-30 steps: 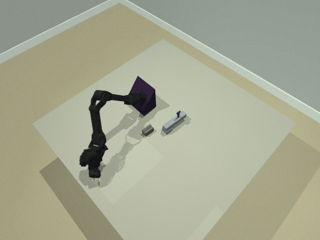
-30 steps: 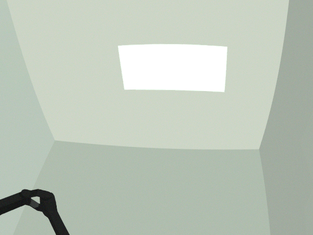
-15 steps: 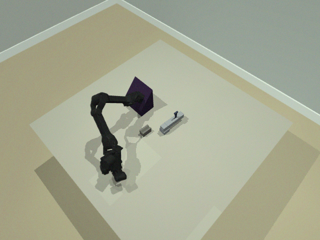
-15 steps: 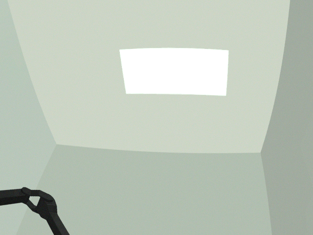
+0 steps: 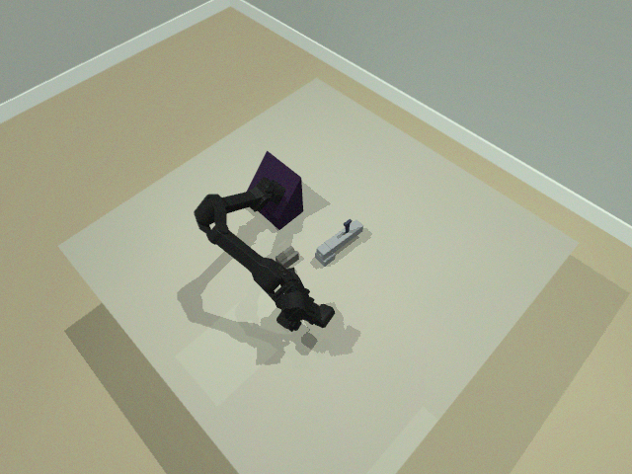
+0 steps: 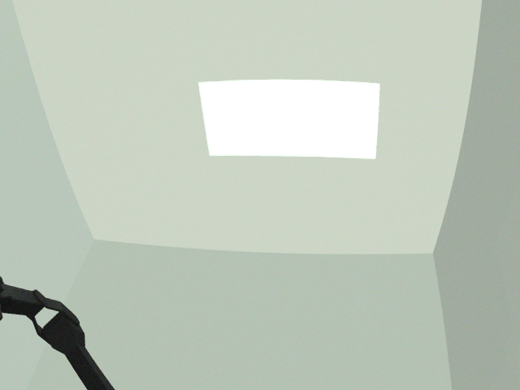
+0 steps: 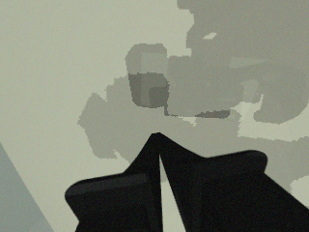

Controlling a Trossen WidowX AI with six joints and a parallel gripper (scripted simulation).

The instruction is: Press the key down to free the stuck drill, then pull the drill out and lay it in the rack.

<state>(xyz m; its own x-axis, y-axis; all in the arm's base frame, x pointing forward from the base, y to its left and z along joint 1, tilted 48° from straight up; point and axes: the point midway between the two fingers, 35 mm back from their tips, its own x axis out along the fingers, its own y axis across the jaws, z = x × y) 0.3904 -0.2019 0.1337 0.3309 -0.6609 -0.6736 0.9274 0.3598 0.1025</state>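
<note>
Right now the dark blue key is 31 cm to the left of my gripper tip, 14 cm behind it and 6 cm above it. Also, from my gripper tip: drill 25 cm to the left, 14 cm behind, 1 cm above; then dark grey block 23 cm behind, 11 cm to the left, 2 cm below; then grey housing block 27 cm to the left, 14 cm behind.
</note>
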